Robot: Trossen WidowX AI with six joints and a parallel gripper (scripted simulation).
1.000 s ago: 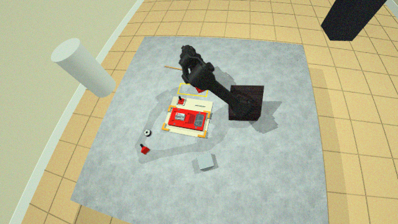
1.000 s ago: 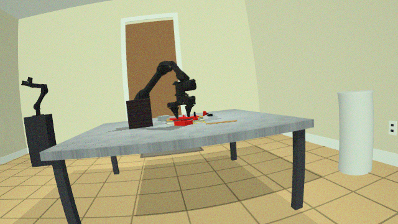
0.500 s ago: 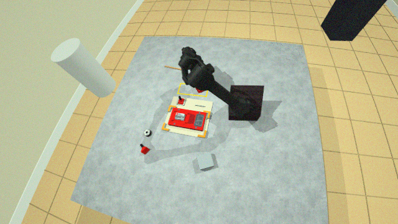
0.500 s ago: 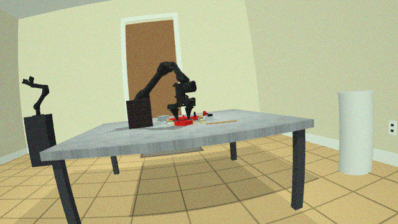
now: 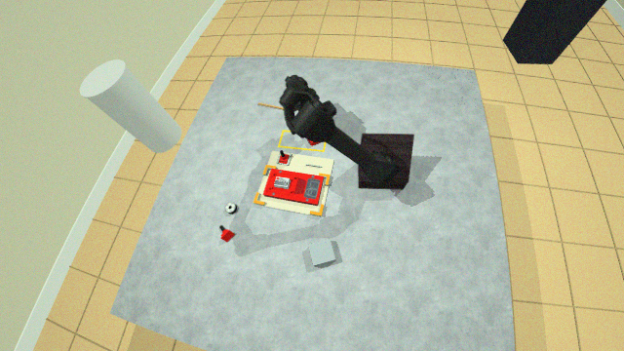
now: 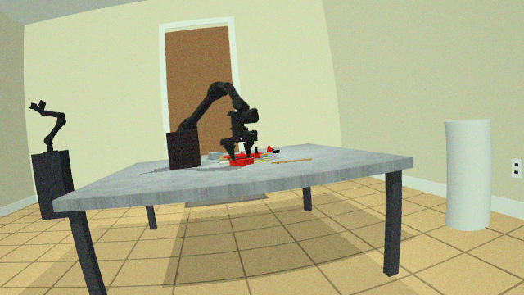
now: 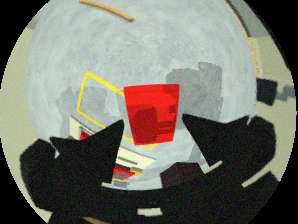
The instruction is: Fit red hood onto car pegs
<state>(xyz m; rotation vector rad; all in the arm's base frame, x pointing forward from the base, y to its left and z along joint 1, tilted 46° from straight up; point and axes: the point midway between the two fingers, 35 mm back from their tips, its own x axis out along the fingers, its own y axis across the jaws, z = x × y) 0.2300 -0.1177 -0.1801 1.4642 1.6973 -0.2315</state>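
My gripper tip is now 1 cm above the red hood. The rest, counted from my gripper tip: wheel (30 cm ahead, 32 cm to the left, 1 cm below); thin wooden stick (18 cm ahead, 16 cm to the right, 2 cm below); engine block (11 cm ahead, 23 cm to the left).
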